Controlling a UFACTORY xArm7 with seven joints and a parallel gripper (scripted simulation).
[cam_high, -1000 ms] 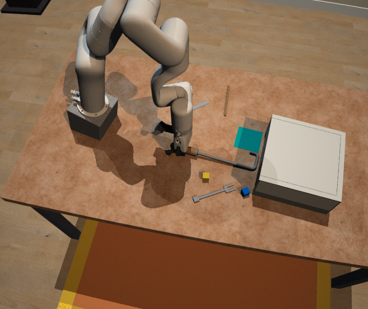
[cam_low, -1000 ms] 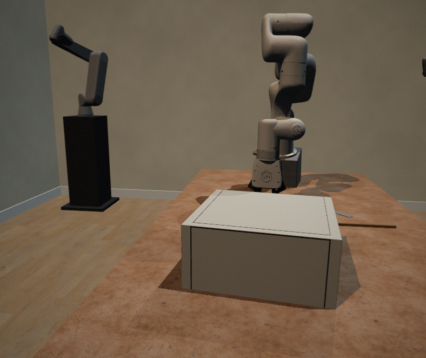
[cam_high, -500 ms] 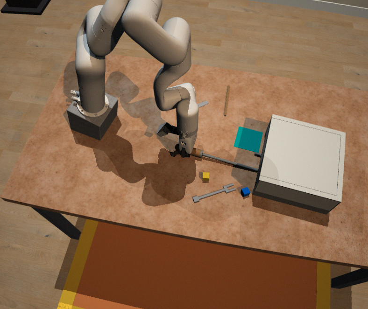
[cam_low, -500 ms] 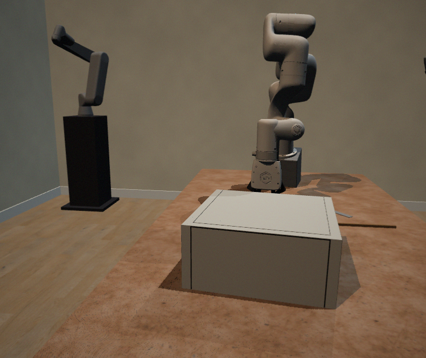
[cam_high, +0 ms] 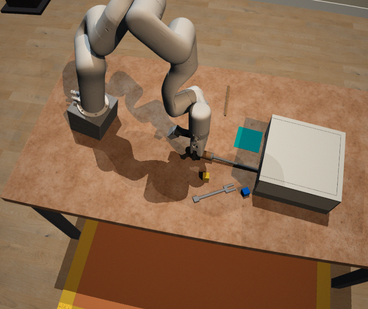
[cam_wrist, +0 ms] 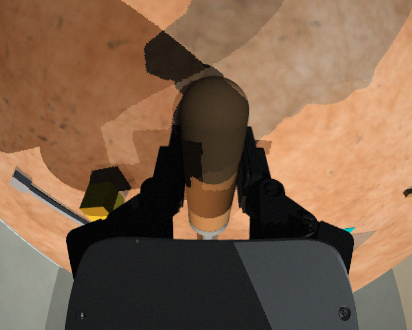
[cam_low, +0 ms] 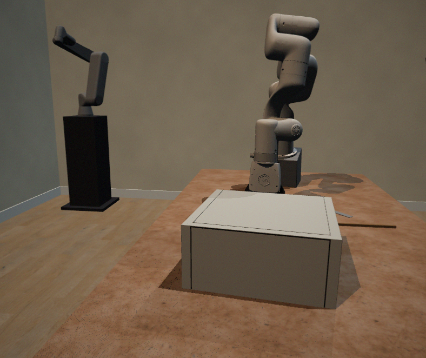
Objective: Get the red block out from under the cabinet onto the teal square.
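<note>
Right now the teal square is 20 cm ahead of my hand, 11 cm to the left of it and 2 cm below it. The rest, counted from my hand: grey forked tool 16 cm to the right, 9 cm ahead, 2 cm below; yellow cube 10 cm to the right, 5 cm ahead, 1 cm below; grey hook tool 14 cm ahead, 2 cm to the left, 1 cm below.
</note>
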